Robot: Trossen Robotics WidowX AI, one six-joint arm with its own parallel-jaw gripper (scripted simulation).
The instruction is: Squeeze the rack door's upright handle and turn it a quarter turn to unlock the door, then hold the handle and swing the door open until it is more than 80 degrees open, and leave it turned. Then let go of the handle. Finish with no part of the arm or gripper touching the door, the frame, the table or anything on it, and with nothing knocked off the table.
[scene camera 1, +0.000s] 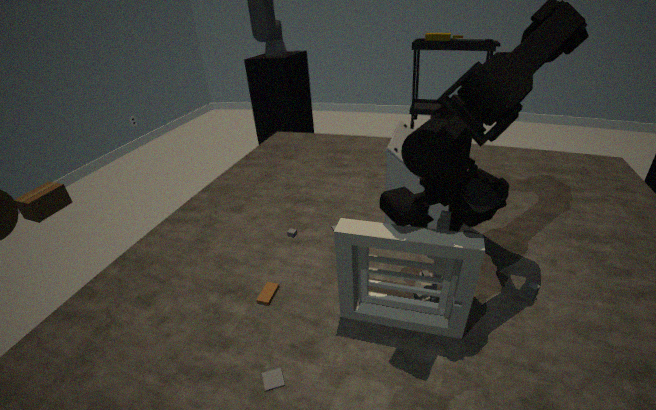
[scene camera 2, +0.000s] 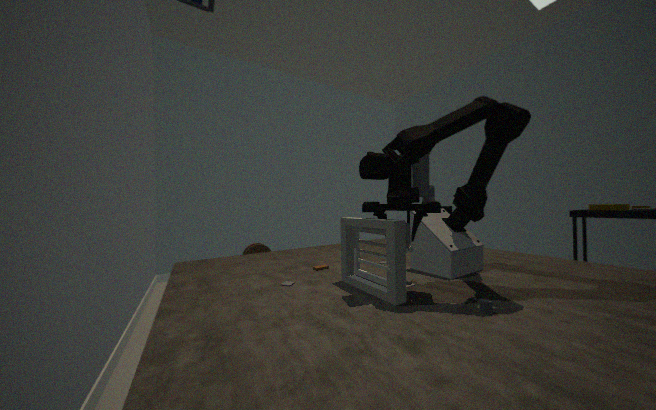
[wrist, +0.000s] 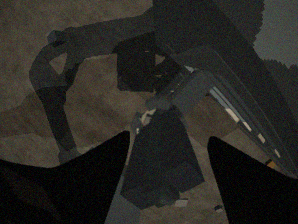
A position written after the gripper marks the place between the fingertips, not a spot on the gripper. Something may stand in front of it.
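Observation:
Open and holding nothing, the gripper [scene camera 1: 436, 240] is in the scene. Scene camera 2 shows the gripper [scene camera 2: 399, 240] as well, and the wrist view also shows the gripper [wrist: 169, 139].

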